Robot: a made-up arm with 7 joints.
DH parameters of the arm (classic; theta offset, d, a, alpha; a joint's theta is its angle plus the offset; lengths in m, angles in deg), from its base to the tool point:
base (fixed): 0 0.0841 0.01 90
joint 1: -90 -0.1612 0.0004 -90
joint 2: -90 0.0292 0.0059 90
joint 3: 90 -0.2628 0.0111 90
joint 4: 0 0.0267 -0.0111 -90
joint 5: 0 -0.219 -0.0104 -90
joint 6: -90 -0.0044 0.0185 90
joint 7: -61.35 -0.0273 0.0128 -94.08
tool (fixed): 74.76 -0.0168 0 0
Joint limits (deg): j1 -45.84..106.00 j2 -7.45..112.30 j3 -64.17..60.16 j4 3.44..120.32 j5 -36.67..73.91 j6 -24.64..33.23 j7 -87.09..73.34
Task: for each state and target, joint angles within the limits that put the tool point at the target. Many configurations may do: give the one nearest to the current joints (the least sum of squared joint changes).
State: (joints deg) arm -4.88 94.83 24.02 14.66 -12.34 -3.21 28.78
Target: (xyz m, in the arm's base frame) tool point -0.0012 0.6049 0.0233
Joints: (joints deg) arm -35.57 89.62 -6.55 3.44 -24.48 -24.64 58.60
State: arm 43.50 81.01 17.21 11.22 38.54 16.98 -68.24
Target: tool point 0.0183 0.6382 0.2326
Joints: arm 42.90 102.50 19.80 15.75 38.25 29.46 -67.41
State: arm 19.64 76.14 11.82 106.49 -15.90 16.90 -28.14
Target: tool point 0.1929 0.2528 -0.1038
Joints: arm -9.49 64.46 -14.14 120.32 -6.01 8.72 -23.60
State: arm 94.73 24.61 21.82 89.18 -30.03 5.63 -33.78
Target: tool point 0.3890 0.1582 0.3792
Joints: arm 104.12 1.84 12.54 42.00 -35.04 23.46 -36.29
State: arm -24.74 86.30 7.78 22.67 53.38 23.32 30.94
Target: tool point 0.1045 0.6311 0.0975
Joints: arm -18.96 97.98 7.83 5.36 54.65 25.45 29.62
